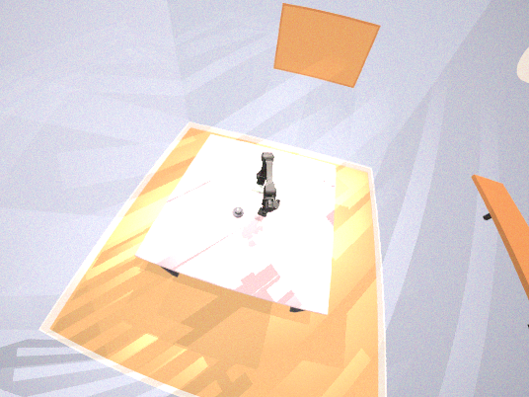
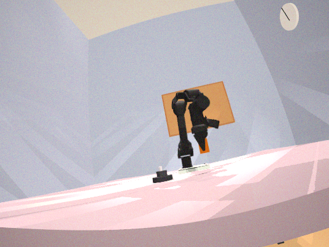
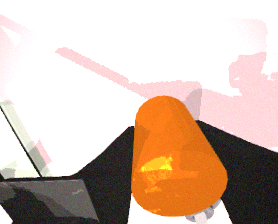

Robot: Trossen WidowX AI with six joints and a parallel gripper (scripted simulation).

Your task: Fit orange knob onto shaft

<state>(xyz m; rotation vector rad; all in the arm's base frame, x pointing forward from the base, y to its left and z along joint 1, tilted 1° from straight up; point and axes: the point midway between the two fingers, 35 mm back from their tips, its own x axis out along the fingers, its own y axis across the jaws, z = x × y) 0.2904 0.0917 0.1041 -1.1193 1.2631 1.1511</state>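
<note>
My gripper tip is now 3 cm short of the round pedestal, 19 cm to the left of it and 6 cm above it. Also, from my gripper tip: orange knob 3 cm above.
</note>
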